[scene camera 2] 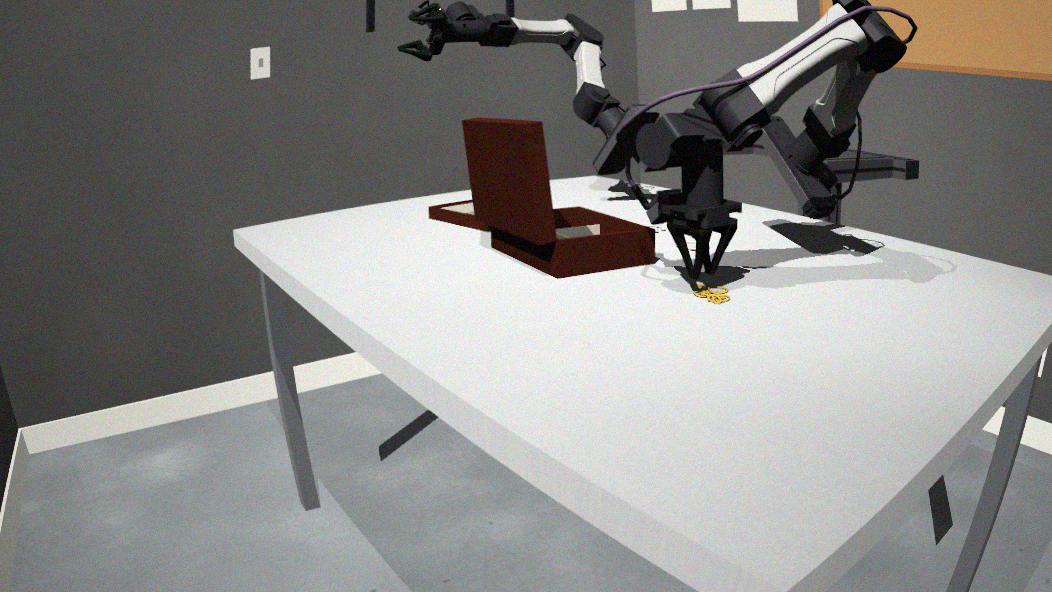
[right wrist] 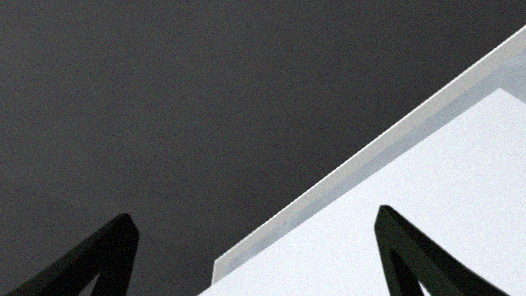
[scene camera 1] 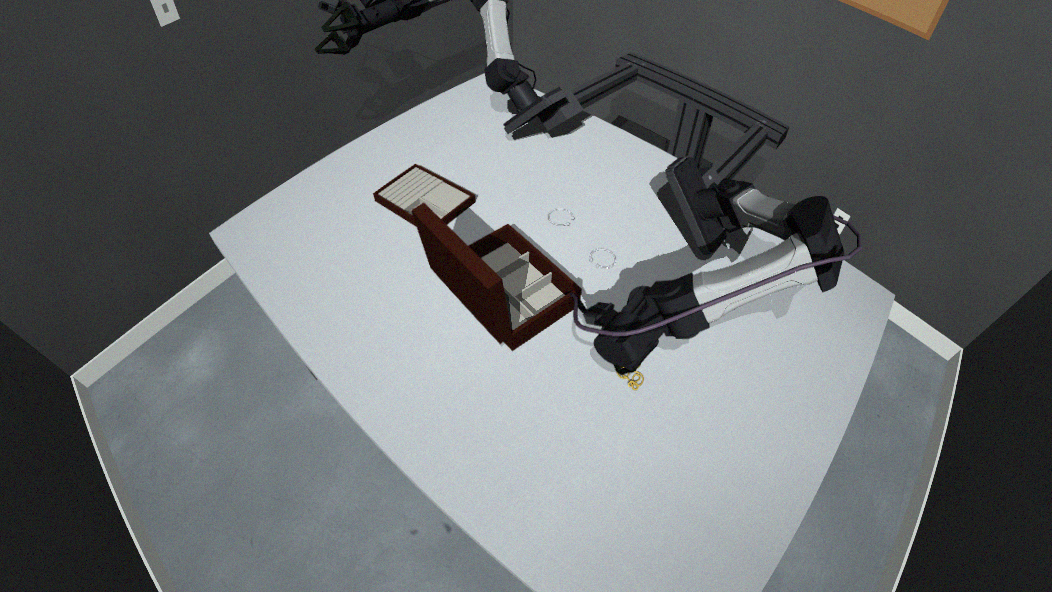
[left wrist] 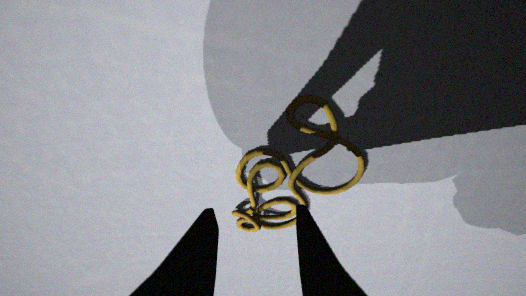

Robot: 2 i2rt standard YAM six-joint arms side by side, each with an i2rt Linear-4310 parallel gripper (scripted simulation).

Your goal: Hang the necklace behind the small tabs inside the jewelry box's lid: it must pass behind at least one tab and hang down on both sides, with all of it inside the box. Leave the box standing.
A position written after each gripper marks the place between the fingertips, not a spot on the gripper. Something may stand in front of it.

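Note:
The left gripper [scene camera 2: 701,276] appears in scene camera 2, and the same left gripper [scene camera 1: 624,366] is visible in scene camera 1, while the left wrist view shows the left gripper [left wrist: 255,216] too. Scene camera 2 also shows the right gripper [scene camera 2: 403,33], and the right wrist view offers another look at the right gripper [right wrist: 253,219]. A dark red jewelry box [scene camera 2: 507,162] can be seen in scene camera 2; in the right wrist view the box is out of frame, and in the left wrist view the box is out of frame as well.

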